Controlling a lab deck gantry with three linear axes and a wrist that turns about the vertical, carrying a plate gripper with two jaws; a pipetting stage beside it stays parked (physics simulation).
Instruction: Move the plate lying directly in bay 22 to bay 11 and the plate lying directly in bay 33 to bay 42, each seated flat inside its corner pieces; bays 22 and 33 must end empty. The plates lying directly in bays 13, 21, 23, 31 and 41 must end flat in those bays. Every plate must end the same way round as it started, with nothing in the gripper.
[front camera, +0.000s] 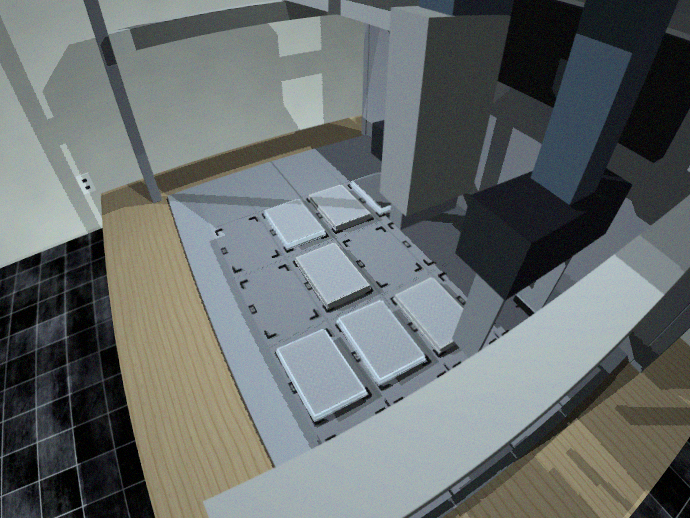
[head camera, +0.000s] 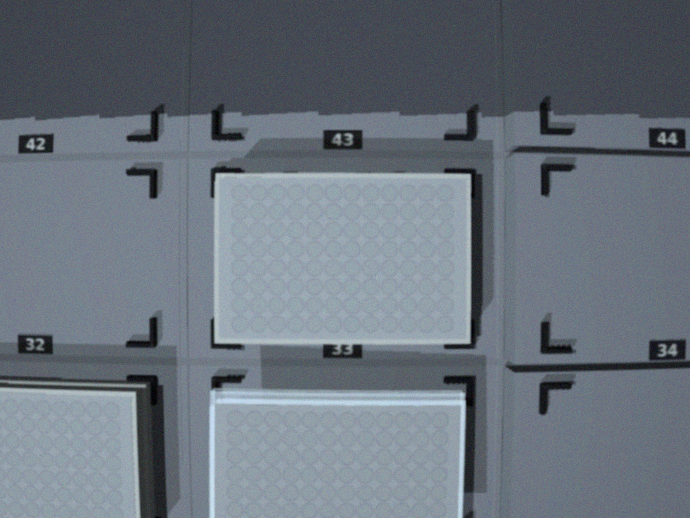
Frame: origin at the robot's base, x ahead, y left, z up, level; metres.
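Seen in the pictures: gripper, fingertip midpoint: (front camera: 497, 327); robot's base, origin of the base link: (front camera: 217, 232).
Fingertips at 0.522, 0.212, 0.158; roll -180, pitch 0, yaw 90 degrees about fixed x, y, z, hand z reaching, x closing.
Observation:
Pixels of each thing's top centre, then the offset from my fingertips to it, as dx, dy, dz. "spot": a spot on its surface instead.
- bay 33 plate, middle of its top: (head camera: 342, 258) (front camera: 436, 310) -0.130, +0.045, -0.143
- bay 22 plate, middle of its top: (head camera: 21, 467) (front camera: 331, 270) -0.294, -0.062, -0.143
- bay 21, surface spot: (front camera: 294, 223) spot: -0.446, -0.064, -0.144
- bay 31, surface spot: (front camera: 339, 205) spot: -0.451, +0.043, -0.143
- bay 13, surface spot: (front camera: 322, 373) spot: -0.122, -0.171, -0.142
- bay 23, surface spot: (head camera: 337, 473) (front camera: 383, 335) spot: -0.132, -0.059, -0.141
- bay 41 plate, middle of its top: (front camera: 380, 189) -0.458, +0.152, -0.143
- Bay 11, surface spot: (front camera: 248, 245) spot: -0.448, -0.166, -0.158
- Bay 34, surface spot: (head camera: 613, 250) spot: +0.004, +0.049, -0.143
The bay 33 plate (front camera: 429, 312) (head camera: 342, 259) lies between its corner pieces. The bay 22 plate (front camera: 333, 274) (head camera: 66, 457) lies in its bay. Plates also lie in bay 21 (front camera: 294, 223), bay 31 (front camera: 339, 205), bay 13 (front camera: 322, 373) and bay 23 (front camera: 381, 341) (head camera: 337, 473). The bay 41 plate (front camera: 370, 197) is mostly hidden behind the pipetting stage. Bay 11 (front camera: 248, 245) is empty. Bay 42 is partly in view, without a visible plate. My gripper (front camera: 496, 328) is open and empty, over the bay 33 area; its fingers do not show in the head view.
The parked pipetting stage (front camera: 445, 111) stands behind the gripper. A pale front beam (front camera: 445, 401) crosses the foreground and hides the near deck edge. Bays 12 (front camera: 281, 301) and 32 (front camera: 384, 253) hold no plate. Bay 34 (head camera: 613, 250) lies right of bay 33.

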